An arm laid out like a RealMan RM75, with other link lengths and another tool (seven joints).
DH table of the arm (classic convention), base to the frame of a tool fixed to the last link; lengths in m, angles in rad. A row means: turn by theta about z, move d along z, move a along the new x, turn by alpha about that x. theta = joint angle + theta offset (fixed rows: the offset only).
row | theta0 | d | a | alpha
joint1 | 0 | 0.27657 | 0 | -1.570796
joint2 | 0 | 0 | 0 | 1.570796
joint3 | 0 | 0.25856 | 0 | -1.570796
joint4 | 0 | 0 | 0 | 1.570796
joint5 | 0 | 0.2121 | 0 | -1.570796
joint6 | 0 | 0 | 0 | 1.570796
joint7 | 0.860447 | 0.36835 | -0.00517 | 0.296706
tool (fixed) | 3.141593 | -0.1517 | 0 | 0
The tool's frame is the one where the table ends.
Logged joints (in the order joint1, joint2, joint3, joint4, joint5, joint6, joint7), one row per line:
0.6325, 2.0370, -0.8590, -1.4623, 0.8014, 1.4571, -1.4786
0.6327, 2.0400, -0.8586, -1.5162, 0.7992, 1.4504, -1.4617
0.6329, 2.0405, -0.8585, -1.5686, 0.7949, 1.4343, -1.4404
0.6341, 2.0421, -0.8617, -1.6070, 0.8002, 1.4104, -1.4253
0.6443, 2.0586, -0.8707, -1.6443, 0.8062, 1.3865, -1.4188
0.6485, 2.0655, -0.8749, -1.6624, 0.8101, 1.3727, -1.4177
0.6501, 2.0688, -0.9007, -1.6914, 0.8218, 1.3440, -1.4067
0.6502, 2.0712, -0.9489, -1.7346, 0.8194, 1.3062, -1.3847
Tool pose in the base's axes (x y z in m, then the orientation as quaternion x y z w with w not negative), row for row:
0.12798, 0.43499, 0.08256, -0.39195, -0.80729, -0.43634, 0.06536
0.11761, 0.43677, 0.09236, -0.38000, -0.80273, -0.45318, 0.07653
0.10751, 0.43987, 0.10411, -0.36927, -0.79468, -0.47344, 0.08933
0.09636, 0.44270, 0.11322, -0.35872, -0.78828, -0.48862, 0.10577
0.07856, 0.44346, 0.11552, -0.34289, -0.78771, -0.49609, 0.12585
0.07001, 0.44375, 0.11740, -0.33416, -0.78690, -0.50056, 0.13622
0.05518, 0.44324, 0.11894, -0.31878, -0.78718, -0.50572, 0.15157
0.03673, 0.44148, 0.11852, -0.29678, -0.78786, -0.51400, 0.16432
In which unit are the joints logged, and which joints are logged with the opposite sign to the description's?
The joints are logged in radians. Opposite sign: none.
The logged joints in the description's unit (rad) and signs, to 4 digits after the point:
0.6325, 2.0370, -0.8590, -1.4623, 0.8014, 1.4571, -1.4786
0.6327, 2.0400, -0.8586, -1.5162, 0.7992, 1.4504, -1.4617
0.6329, 2.0405, -0.8585, -1.5686, 0.7949, 1.4343, -1.4404
0.6341, 2.0421, -0.8617, -1.6070, 0.8002, 1.4104, -1.4253
0.6443, 2.0586, -0.8707, -1.6443, 0.8062, 1.3865, -1.4188
0.6485, 2.0655, -0.8749, -1.6624, 0.8101, 1.3727, -1.4177
0.6501, 2.0688, -0.9007, -1.6914, 0.8218, 1.3440, -1.4067
0.6502, 2.0712, -0.9489, -1.7346, 0.8194, 1.3062, -1.3847

